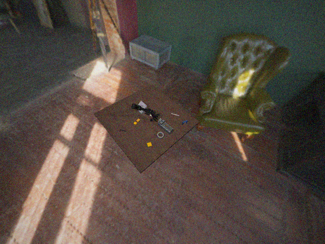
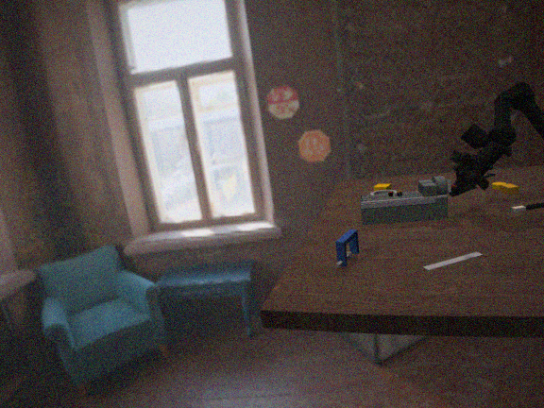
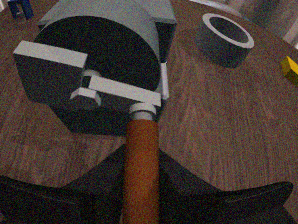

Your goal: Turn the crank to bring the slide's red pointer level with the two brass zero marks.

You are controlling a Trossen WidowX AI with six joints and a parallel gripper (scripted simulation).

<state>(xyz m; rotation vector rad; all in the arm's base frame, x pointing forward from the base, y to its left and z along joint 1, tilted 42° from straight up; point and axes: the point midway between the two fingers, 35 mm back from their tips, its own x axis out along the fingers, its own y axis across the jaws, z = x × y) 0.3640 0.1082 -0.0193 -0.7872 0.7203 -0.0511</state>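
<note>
Right now my gripper tip is 2 cm past the crank handle and 3 cm below it. Also, from my gripper tip: yellow block 27 cm ahead, 32 cm to the right, 4 cm below; white strip 1 cm ahead, 39 cm to the left, 5 cm below; red pointer 18 cm ahead, 7 cm to the left, 3 cm above.
</note>
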